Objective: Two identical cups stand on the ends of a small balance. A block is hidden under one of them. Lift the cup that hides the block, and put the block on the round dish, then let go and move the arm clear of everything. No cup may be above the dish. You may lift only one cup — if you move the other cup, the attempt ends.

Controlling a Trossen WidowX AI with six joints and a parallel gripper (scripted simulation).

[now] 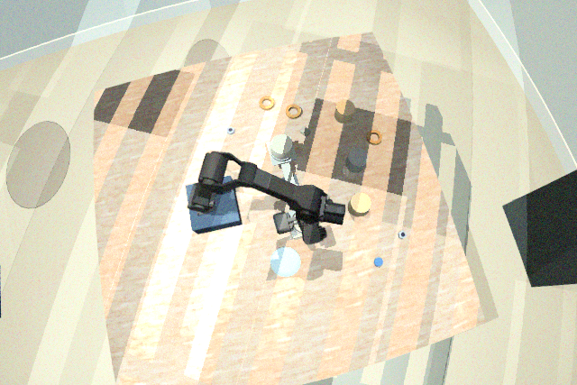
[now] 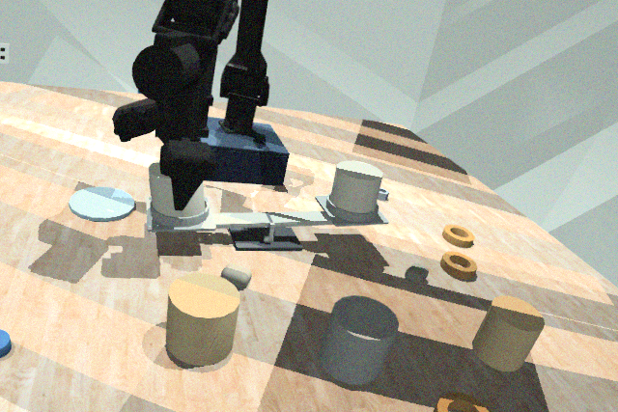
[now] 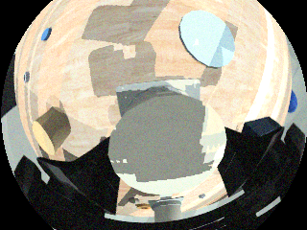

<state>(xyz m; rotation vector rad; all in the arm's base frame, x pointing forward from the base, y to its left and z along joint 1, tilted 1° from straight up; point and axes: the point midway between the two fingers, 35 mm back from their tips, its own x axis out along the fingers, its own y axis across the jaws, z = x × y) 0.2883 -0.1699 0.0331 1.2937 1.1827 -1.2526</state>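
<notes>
Now: the small pale block 1 cm to the left of my gripper tip and 1 cm below it. From my gripper tip the other things lie so: grey cylinder (25 cm ahead, 16 cm to the left, 3 cm below); then blue disc (19 cm ahead, 21 cm to the right, 6 cm below); then light blue round dish (10 cm behind, 10 cm to the right, 6 cm below).
</notes>
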